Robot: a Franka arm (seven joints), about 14 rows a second.
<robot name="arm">
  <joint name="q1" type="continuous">
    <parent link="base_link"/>
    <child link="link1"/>
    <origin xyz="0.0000 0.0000 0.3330" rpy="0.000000 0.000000 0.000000"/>
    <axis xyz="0 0 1"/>
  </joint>
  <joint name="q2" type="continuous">
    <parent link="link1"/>
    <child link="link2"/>
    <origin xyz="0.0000 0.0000 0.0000" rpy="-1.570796 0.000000 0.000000"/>
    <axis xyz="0 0 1"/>
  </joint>
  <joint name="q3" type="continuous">
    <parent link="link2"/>
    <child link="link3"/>
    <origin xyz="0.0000 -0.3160 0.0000" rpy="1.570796 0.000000 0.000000"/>
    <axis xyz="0 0 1"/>
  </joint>
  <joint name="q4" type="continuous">
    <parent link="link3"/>
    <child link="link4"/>
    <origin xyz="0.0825 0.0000 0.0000" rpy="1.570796 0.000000 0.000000"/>
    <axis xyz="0 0 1"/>
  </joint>
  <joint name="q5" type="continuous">
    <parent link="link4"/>
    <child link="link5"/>
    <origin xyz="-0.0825 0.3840 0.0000" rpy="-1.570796 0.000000 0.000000"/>
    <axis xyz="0 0 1"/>
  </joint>
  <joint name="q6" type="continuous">
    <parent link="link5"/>
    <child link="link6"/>
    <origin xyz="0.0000 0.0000 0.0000" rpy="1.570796 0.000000 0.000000"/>
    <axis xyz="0 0 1"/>
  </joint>
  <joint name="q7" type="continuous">
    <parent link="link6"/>
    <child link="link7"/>
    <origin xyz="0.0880 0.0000 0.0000" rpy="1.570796 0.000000 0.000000"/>
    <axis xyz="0 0 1"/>
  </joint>
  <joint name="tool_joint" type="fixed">
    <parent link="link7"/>
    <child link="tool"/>
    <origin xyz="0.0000 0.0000 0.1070" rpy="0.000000 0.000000 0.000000"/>
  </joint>
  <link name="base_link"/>
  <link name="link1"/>
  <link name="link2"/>
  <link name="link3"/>
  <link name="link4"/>
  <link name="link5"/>
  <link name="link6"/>
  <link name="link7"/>
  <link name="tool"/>
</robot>
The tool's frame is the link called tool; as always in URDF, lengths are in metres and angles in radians. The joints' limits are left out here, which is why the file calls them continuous.
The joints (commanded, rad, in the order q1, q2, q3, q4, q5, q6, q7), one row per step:
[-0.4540, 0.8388, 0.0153, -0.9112, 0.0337, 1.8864, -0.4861]
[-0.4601, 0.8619, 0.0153, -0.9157, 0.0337, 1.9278, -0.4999]
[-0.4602, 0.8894, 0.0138, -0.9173, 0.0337, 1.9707, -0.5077]
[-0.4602, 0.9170, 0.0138, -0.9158, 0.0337, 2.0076, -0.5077]
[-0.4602, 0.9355, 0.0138, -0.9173, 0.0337, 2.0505, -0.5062]
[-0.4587, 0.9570, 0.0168, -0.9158, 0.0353, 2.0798, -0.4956]
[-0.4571, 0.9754, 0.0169, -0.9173, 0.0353, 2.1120, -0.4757]
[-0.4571, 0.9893, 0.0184, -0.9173, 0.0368, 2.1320, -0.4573]
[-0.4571, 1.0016, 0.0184, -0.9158, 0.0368, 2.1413, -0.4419]
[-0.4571, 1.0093, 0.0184, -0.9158, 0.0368, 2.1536, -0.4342]
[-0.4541, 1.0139, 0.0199, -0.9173, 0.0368, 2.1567, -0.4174]
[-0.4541, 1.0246, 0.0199, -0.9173, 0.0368, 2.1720, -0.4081]
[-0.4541, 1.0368, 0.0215, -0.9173, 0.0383, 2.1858, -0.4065]
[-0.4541, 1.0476, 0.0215, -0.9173, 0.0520, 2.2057, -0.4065]
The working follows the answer.
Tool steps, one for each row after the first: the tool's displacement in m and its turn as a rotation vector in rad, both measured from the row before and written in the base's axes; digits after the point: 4 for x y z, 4 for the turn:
[0.0022, -0.0066, -0.0162, -0.0080, -0.0121, 0.0058]
[0.0040, -0.0031, -0.0181, -0.0083, -0.0116, 0.0048]
[0.0037, -0.0020, -0.0174, -0.0048, -0.0097, -0.0016]
[0.0034, -0.0019, -0.0110, -0.0099, -0.0205, -0.0033]
[0.0035, 0.0011, -0.0134, 0.0016, -0.0106, -0.0089]
[0.0026, 0.0000, -0.0121, -0.0012, -0.0120, -0.0193]
[0.0015, 0.0000, -0.0090, 0.0037, -0.0076, -0.0186]
[0.0005, -0.0003, -0.0082, 0.0041, 0.0005, -0.0155]
[0.0006, -0.0004, -0.0049, -0.0003, -0.0045, -0.0081]
[0.0012, 0.0029, -0.0041, 0.0062, 0.0012, -0.0127]
[0.0006, -0.0004, -0.0070, 0.0000, -0.0046, -0.0098]
[0.0007, 0.0004, -0.0084, 0.0021, -0.0027, -0.0020]
[0.0010, -0.0001, -0.0065, 0.0074, -0.0134, -0.0064]

Tool pose at each row, in the base's axes (x y z in m, rotation vector in rad; rounded; the steps above come from the unrounded poses):
[0.7092, -0.3353, 0.4016, 3.1116, 0.0518, 0.2208]
[0.7115, -0.3419, 0.3855, 3.1023, 0.0613, 0.2389]
[0.7155, -0.3450, 0.3673, 3.0925, 0.0692, 0.2561]
[0.7192, -0.3470, 0.3500, 3.0863, 0.0669, 0.2704]
[0.7226, -0.3489, 0.3390, 3.0729, 0.0622, 0.3006]
[0.7261, -0.3478, 0.3256, 3.0720, 0.0478, 0.3166]
[0.7287, -0.3478, 0.3135, 3.0671, 0.0179, 0.3339]
[0.7302, -0.3478, 0.3045, 3.0676, -0.0115, 0.3449]
[0.7307, -0.3481, 0.2963, 3.0698, -0.0359, 0.3437]
[0.7314, -0.3485, 0.2914, 3.0677, -0.0485, 0.3502]
[0.7326, -0.3456, 0.2873, 3.0723, -0.0691, 0.3482]
[0.7332, -0.3460, 0.2803, 3.0702, -0.0844, 0.3547]
[0.7339, -0.3456, 0.2719, 3.0716, -0.0880, 0.3589]
[0.7350, -0.3457, 0.2654, 3.0758, -0.0998, 0.3798]

